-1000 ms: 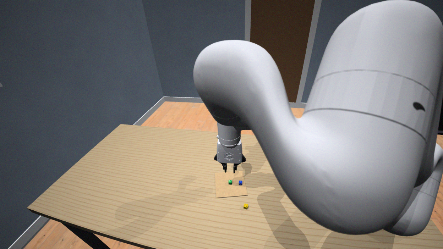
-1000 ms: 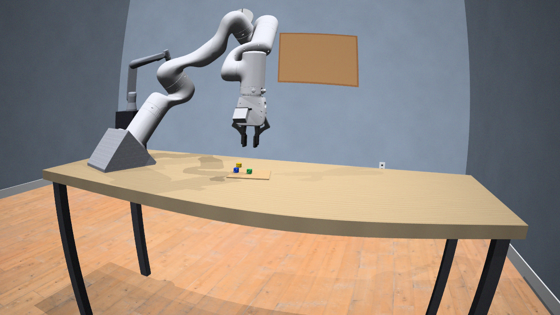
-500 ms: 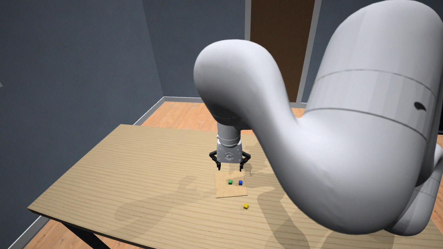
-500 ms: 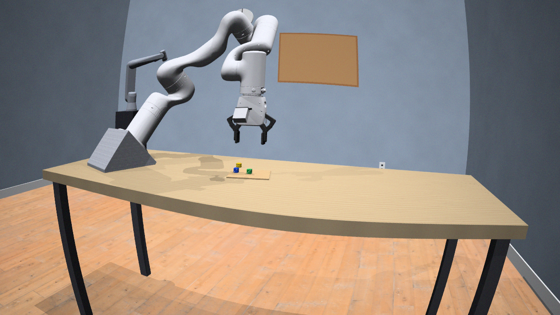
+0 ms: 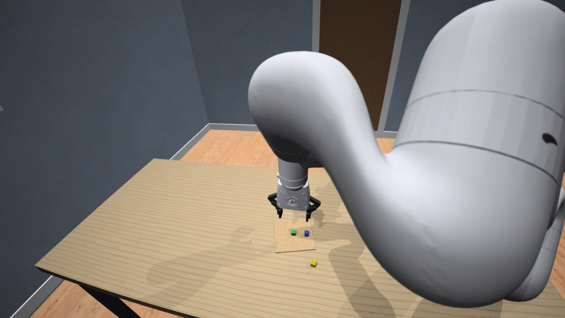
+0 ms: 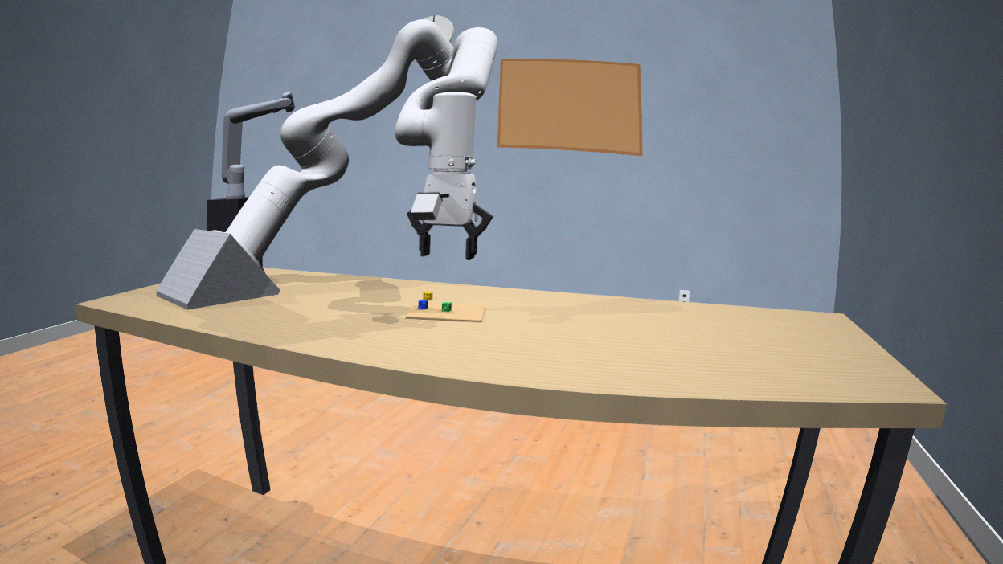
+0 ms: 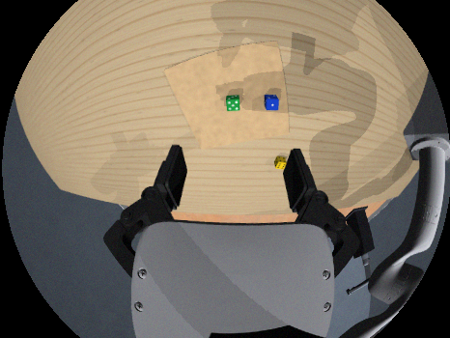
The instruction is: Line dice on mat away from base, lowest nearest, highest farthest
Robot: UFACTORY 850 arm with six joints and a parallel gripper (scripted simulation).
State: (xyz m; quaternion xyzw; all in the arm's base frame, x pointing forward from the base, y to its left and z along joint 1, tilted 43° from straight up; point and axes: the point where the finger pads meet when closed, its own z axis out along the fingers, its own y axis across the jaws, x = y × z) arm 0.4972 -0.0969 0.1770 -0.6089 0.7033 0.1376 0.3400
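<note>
My hand is 11 cm above the yellow die, 10 cm to the right of it and 8 cm past it. From my hand the other things lie so: blue die: 10 cm below, 4 cm behind, 1 cm to the right; then tan mat: 11 cm below, 1 cm to the right; then green die: 10 cm below, 1 cm to the right.
</note>
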